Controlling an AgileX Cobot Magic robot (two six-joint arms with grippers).
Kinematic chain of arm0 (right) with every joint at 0, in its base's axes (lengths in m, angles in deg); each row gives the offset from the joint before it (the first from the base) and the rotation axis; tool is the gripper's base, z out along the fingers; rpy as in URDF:
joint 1: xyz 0 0 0.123 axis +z
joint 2: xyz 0 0 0 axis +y
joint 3: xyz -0.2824 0 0.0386 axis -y
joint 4: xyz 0.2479 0 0.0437 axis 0.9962 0 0.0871
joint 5: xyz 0 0 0 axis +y
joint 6: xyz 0.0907 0 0.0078 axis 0.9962 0 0.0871
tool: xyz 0 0 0 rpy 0 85 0
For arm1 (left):
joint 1: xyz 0 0 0.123 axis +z
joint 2: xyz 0 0 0 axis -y
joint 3: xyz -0.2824 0 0.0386 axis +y
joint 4: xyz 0.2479 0 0.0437 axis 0.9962 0 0.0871
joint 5: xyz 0 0 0 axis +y
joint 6: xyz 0.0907 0 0.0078 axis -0.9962 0 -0.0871
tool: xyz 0 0 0 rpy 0 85 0
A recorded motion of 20 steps. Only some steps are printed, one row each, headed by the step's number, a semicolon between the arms.
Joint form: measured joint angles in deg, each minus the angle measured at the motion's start. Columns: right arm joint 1, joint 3, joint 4, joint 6, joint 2, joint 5; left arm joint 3, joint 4, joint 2, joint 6, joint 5, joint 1.
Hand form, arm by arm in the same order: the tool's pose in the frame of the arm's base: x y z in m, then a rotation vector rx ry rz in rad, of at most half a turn. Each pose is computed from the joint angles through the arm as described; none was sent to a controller.
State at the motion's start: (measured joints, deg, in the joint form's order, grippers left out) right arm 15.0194 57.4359 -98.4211 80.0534 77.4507 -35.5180; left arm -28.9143 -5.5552 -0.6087 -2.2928 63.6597 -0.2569
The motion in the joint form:
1: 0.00 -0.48 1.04 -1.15 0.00 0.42; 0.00 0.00 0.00 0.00 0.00 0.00
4: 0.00 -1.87 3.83 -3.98 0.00 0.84; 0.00 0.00 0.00 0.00 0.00 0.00
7: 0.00 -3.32 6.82 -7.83 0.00 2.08; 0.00 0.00 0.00 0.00 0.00 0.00
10: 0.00 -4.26 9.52 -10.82 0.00 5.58; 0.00 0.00 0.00 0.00 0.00 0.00
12: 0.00 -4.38 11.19 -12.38 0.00 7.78; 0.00 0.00 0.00 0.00 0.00 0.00
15: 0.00 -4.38 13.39 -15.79 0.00 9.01; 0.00 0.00 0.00 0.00 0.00 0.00
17: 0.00 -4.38 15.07 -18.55 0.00 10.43; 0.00 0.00 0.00 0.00 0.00 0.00
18: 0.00 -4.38 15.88 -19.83 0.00 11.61; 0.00 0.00 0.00 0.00 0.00 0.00
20: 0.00 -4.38 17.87 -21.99 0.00 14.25; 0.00 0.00 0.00 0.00 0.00 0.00
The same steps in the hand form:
1: 0.2704 0.1262 0.3348 -0.9426 1.6476 0.5234; -0.0062 -0.0079 0.2748 0.0538 2.0972 -0.0957
4: 0.2698 0.1257 0.3295 -0.9318 1.6447 0.5235; -0.0062 -0.0079 0.2748 0.0538 2.0972 -0.0957
7: 0.2700 0.1243 0.3237 -0.9225 1.6398 0.4990; -0.0062 -0.0079 0.2748 0.0538 2.0972 -0.0957
10: 0.2733 0.1202 0.3197 -0.8836 1.6533 0.4401; -0.0062 -0.0079 0.2748 0.0538 2.0972 -0.0957
12: 0.2758 0.1177 0.3196 -0.8553 1.6588 0.4040; -0.0062 -0.0079 0.2748 0.0538 2.0972 -0.0957
15: 0.2775 0.1163 0.3207 -0.8533 1.6417 0.3663; -0.0062 -0.0079 0.2748 0.0538 2.0972 -0.0957
17: 0.2793 0.1145 0.3213 -0.8496 1.6327 0.3275; -0.0062 -0.0079 0.2748 0.0538 2.0972 -0.0957
18: 0.2806 0.1130 0.3213 -0.8427 1.6335 0.3015; -0.0062 -0.0079 0.2748 0.0538 2.0972 -0.0957
20: 0.2833 0.1096 0.3214 -0.8153 1.6431 0.2541; -0.0062 -0.0079 0.2748 0.0538 2.0972 -0.0957

